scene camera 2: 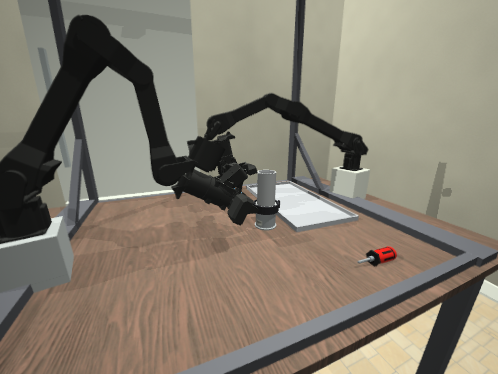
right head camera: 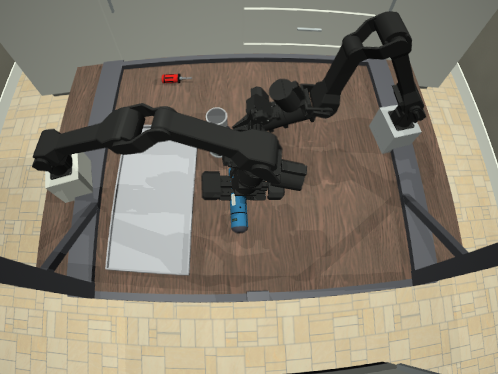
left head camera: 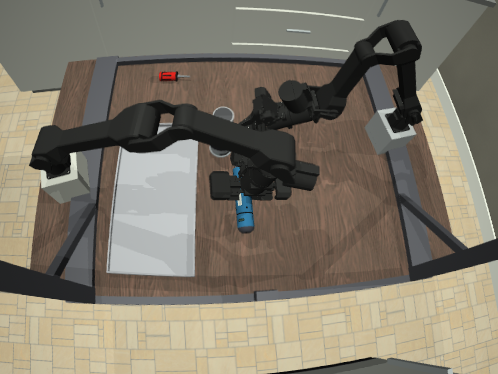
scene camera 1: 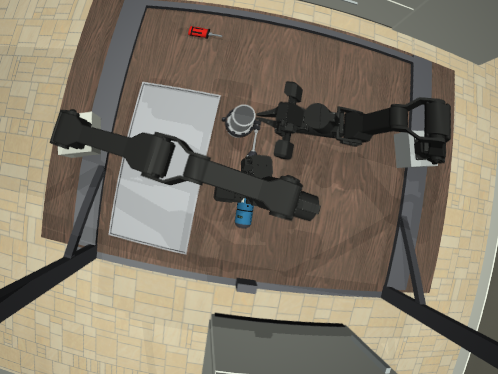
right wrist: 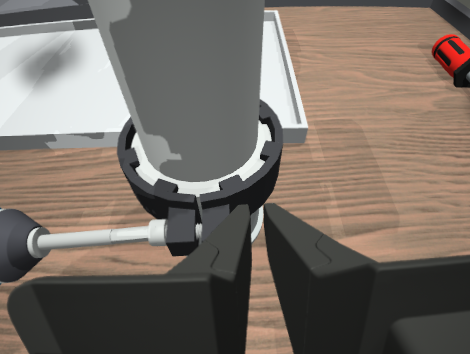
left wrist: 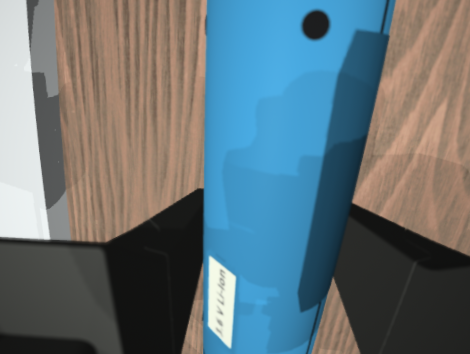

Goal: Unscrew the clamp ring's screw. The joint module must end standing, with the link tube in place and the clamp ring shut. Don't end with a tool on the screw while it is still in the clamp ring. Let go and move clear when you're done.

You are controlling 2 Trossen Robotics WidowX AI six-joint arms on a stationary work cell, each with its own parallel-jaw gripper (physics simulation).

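The grey link tube stands upright in the black clamp ring on the joint module, which stands on the table. The ring looks shut, with a narrow slit between its lugs. The screw sits in the lugs, some thread showing between them. The bit of the blue electric screwdriver meets the screw head. My left gripper is shut on the screwdriver's body. My right gripper is shut on nothing, fingertips slightly apart beside the lugs.
A white tray lies left of the module in the head views. A red screwdriver lies near the table's far edge in the head views. Both arms are close together around the module.
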